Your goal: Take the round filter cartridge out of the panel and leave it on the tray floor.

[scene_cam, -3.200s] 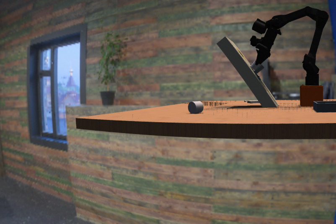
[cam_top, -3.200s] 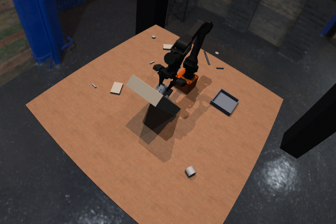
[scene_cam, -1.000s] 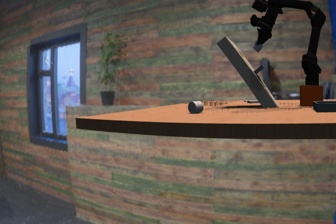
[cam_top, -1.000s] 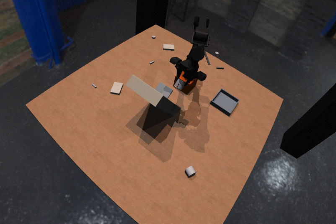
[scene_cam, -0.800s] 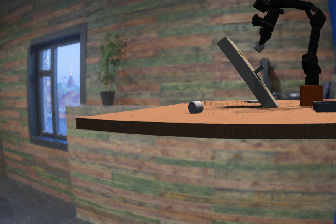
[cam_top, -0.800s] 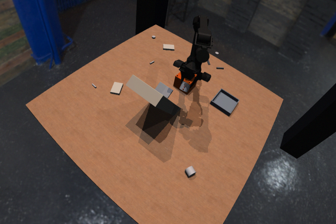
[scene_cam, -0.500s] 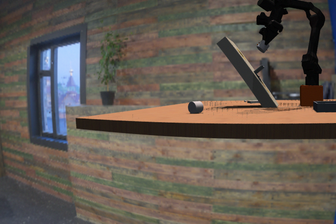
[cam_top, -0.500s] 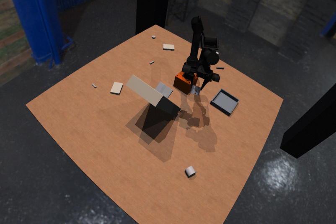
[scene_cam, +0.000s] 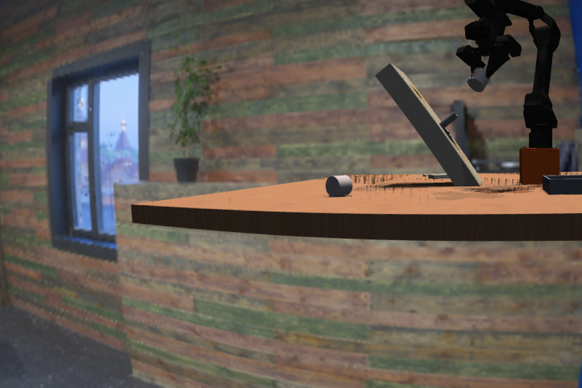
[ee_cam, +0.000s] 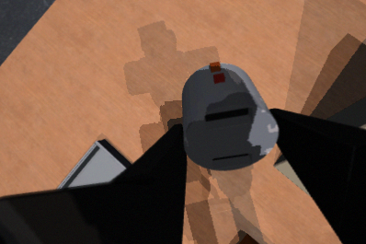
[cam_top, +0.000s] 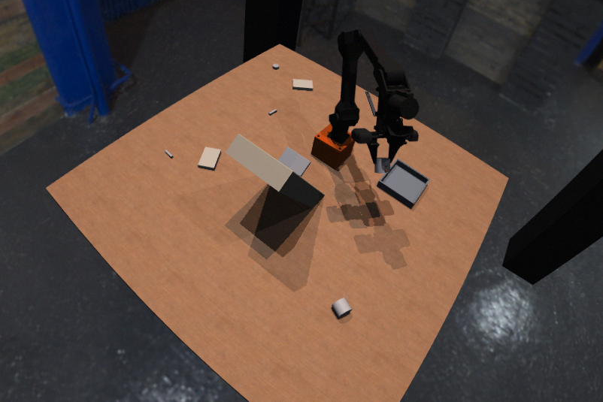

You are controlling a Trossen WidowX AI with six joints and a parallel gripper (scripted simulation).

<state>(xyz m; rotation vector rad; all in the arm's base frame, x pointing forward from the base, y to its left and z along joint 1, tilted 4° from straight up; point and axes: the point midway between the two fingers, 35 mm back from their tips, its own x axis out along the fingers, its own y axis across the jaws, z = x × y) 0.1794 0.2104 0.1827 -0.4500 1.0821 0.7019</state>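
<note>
My gripper tip is 220 mm past the grey box, 70 mm to the right of it and 260 mm above it. The rest, counted from my gripper tip: round grey filter cartridge right at my gripper tip; then service panel 160 mm ahead, 230 mm to the right, 90 mm below.
</note>
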